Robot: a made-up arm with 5 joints.
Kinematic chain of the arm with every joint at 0, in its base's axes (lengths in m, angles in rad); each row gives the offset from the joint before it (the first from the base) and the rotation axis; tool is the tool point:
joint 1: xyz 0 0 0.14 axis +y
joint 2: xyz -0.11 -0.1 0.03 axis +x
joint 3: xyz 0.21 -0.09 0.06 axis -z
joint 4: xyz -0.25 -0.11 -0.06 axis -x
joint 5: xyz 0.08 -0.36 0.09 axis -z
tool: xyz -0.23 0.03 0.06
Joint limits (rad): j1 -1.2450..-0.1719 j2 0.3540..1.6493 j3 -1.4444..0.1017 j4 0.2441..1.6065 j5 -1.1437..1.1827
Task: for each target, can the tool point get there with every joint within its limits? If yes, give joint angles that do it. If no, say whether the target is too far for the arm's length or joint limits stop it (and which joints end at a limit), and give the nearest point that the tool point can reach.
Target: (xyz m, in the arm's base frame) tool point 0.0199 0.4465 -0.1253
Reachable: no: joint limits stop it (at a limit: joint 1, joint 2, joint 4, joint 5) | nearest point 0.0415 -0.2065 -0.1344 | short by 0.653 m
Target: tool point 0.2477 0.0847 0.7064
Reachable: no: joint limits stop it (at a limit: joint 1, joint 2, joint 3, joint 4, joint 5) | nearest point 0.3971 -0.2509 0.2960 | short by 0.551 m
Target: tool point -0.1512 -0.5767 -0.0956
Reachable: yes | joints -0.9430 1.1649 -0.1931 1.3142 -0.2798
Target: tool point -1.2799 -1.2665 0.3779
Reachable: no: too far | nearest point -0.4491 -0.6465 0.2235 | short by 1.048 m
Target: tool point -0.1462 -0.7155 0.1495
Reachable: yes | joints -1.0997 0.4712 -0.7819 0.9774 -0.0789
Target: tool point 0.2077 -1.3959 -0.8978
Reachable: no: too far | nearest point 0.1509 -0.7272 -0.3378 | short by 0.874 m
